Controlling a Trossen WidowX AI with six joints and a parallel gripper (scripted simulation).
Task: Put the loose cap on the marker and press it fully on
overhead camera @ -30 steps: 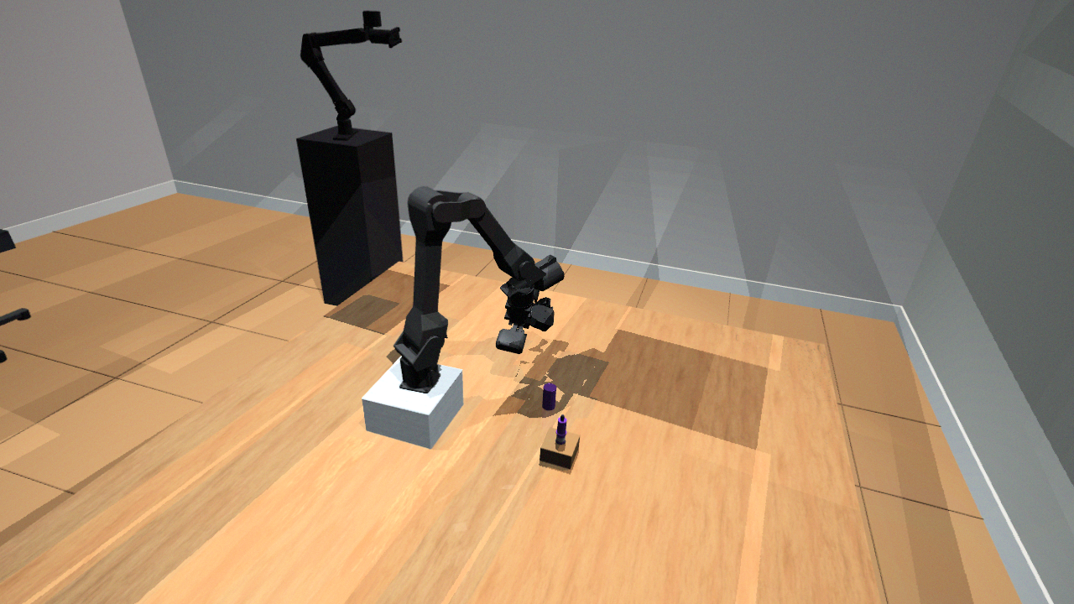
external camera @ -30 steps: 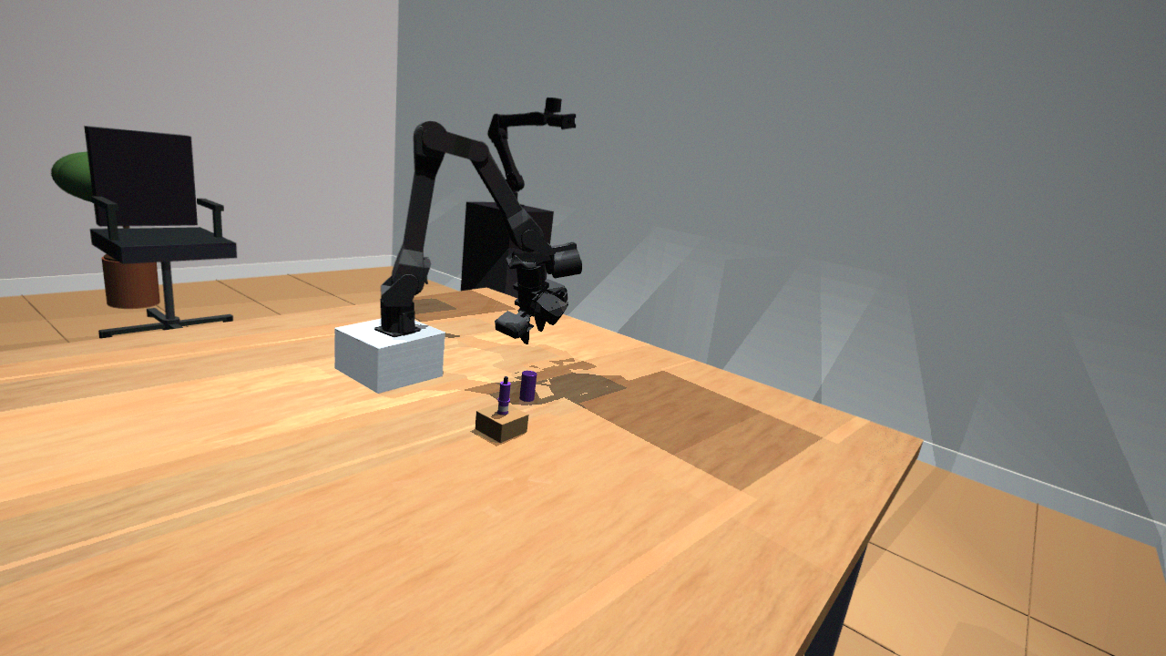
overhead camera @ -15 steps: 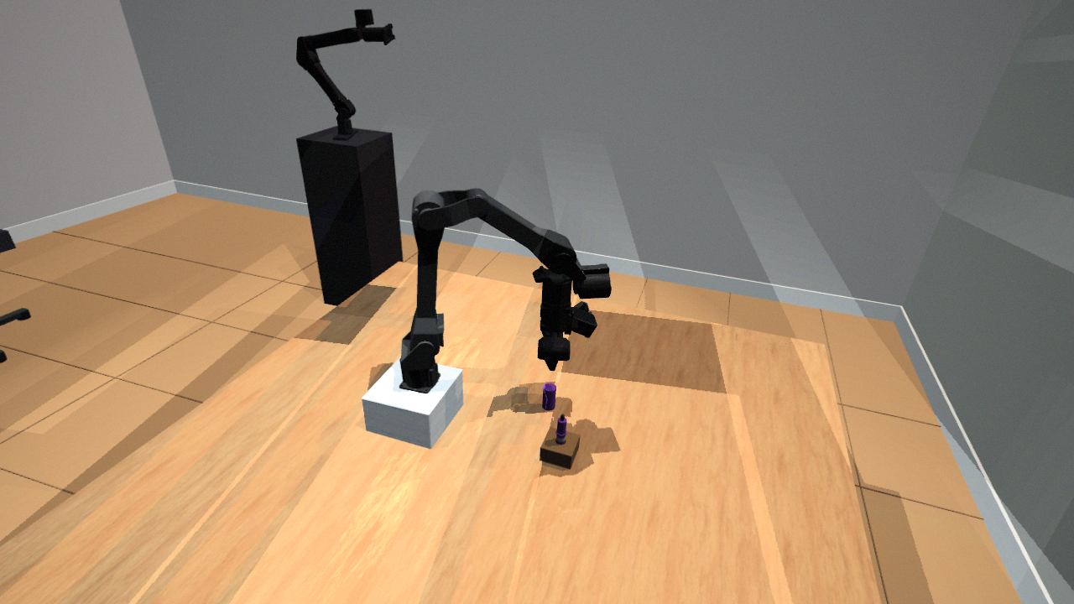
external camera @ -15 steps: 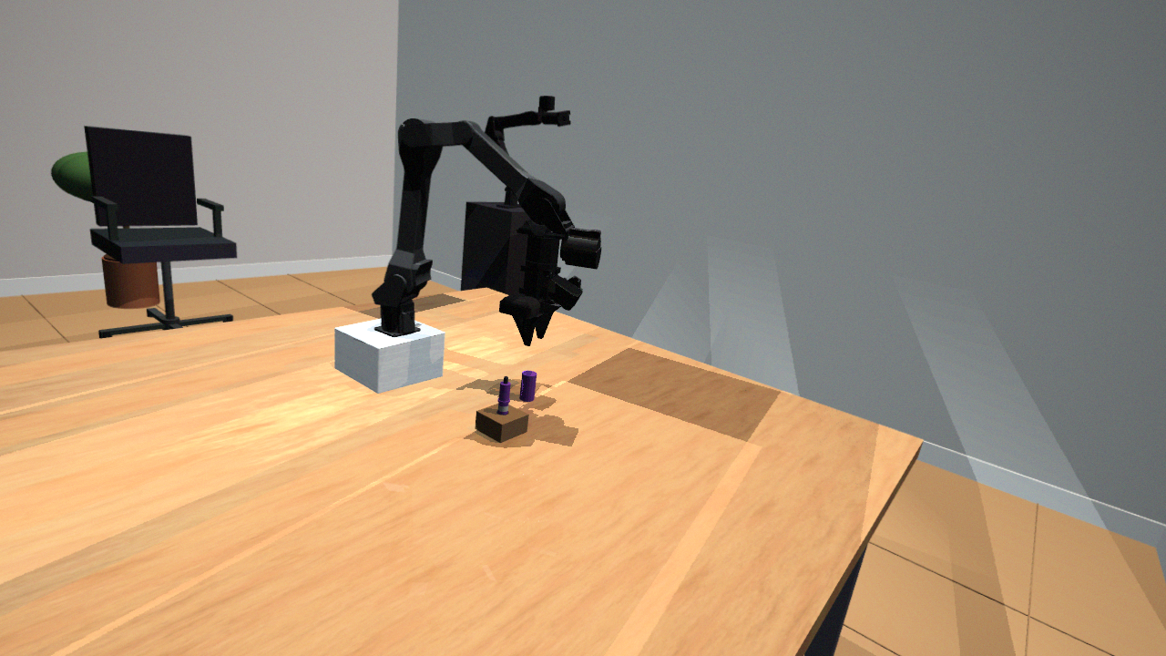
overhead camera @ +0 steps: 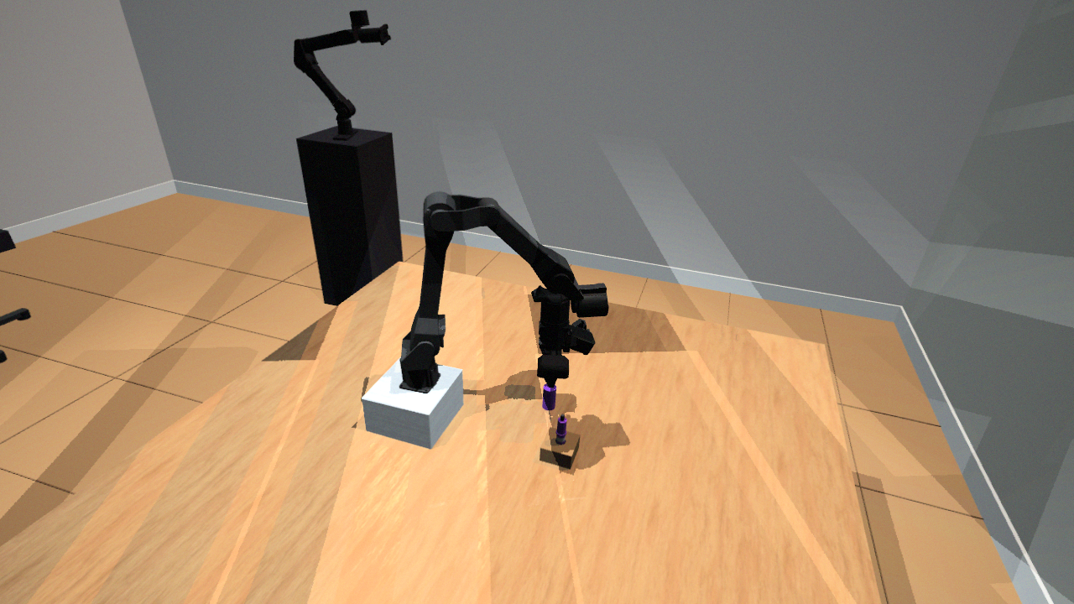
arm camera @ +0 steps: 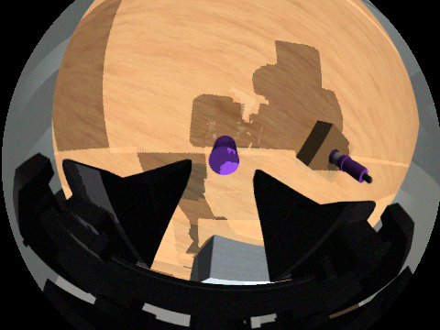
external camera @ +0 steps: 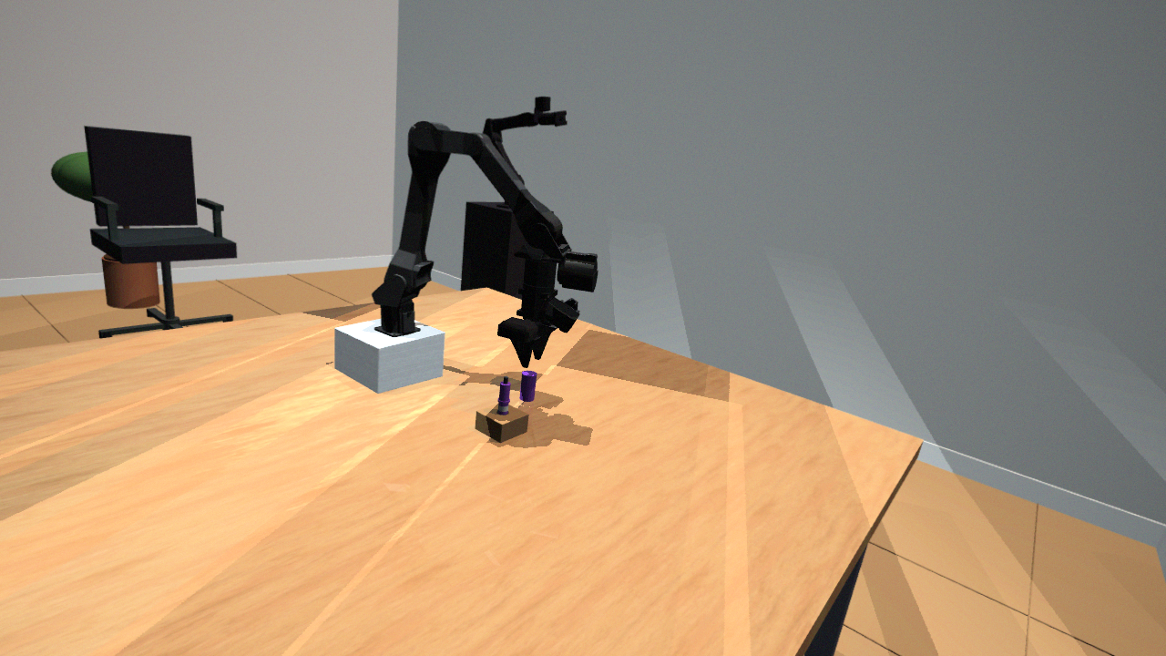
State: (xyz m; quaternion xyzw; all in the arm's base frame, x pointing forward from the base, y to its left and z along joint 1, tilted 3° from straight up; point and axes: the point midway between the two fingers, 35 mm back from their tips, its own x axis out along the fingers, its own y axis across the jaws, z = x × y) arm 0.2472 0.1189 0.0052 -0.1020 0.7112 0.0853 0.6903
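Right now my gripper tip is 50 mm above the purple cap.
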